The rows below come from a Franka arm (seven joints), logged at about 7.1 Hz.
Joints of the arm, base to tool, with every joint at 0 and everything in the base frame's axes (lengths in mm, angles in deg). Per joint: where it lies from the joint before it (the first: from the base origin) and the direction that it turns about. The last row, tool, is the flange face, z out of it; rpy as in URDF.
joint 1: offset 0 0 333 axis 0 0 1
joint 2: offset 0 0 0 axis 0 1 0
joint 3: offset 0 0 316 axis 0 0 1
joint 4: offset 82.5 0 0 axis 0 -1 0
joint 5: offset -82.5 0 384 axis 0 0 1
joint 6: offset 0 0 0 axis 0 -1 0
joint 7: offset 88 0 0 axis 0 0 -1
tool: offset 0 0 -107 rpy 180 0 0
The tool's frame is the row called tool.
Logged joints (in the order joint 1, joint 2, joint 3, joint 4, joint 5, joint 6, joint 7), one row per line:
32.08, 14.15, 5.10, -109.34, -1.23, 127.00, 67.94
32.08, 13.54, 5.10, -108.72, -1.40, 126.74, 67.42
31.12, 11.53, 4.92, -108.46, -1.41, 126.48, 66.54
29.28, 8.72, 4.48, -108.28, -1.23, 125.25, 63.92
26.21, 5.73, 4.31, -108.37, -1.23, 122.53, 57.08
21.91, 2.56, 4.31, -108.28, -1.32, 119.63, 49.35
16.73, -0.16, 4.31, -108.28, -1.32, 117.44, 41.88
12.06, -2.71, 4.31, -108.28, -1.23, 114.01, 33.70
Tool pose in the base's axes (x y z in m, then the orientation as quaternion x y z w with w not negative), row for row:
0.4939, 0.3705, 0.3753, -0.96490, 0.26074, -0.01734, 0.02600
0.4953, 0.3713, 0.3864, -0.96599, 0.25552, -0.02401, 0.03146
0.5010, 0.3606, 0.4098, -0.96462, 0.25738, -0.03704, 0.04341
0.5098, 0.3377, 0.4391, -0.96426, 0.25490, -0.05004, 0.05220
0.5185, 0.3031, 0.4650, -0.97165, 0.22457, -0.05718, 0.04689
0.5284, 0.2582, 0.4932, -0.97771, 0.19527, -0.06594, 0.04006
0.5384, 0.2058, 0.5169, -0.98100, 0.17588, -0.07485, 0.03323
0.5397, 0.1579, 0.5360, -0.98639, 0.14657, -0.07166, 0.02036
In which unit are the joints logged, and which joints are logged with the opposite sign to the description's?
The joints are logged in degrees. Opposite sign: none.
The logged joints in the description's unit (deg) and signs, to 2 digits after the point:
32.08, 14.15, 5.10, -109.34, -1.23, 127.00, 67.94
32.08, 13.54, 5.10, -108.72, -1.40, 126.74, 67.42
31.12, 11.53, 4.92, -108.46, -1.41, 126.48, 66.54
29.28, 8.72, 4.48, -108.28, -1.23, 125.25, 63.92
26.21, 5.73, 4.31, -108.37, -1.23, 122.53, 57.08
21.91, 2.56, 4.31, -108.28, -1.32, 119.63, 49.35
16.73, -0.16, 4.31, -108.28, -1.32, 117.44, 41.88
12.06, -2.71, 4.31, -108.28, -1.23, 114.01, 33.70

